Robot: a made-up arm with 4 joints.
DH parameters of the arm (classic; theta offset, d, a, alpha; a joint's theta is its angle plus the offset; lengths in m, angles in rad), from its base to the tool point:
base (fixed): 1.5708 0.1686 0 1.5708
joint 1: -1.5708 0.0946 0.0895 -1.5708
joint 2: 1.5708 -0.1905 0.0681 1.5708
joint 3: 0 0.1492 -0.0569 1.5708
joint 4: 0 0.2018 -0.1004 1.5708
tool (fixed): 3.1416 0.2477 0 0
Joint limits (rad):
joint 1: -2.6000..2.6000
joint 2: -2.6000..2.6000
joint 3: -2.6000..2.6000
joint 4: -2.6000..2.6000
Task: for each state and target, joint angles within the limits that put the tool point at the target. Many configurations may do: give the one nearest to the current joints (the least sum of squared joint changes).
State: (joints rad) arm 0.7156 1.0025 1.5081 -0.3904
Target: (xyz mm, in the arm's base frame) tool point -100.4 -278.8 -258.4
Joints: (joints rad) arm 1.0865 0.7479 1.4620 -0.7312
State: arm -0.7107 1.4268 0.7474 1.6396
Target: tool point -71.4 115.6 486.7
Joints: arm -1.0804 1.4653 0.6435 1.8808
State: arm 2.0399 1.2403 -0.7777 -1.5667
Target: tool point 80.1 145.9 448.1
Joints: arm 2.3553 1.1011 -1.4125 -1.0329
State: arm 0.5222 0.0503 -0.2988 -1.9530
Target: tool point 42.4 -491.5 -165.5
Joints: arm -0.3640 0.6771 -0.1999 -1.9950
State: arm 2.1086 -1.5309 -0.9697 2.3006
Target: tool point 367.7 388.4 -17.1
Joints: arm 2.5507 -1.4130 -1.2688 2.4057
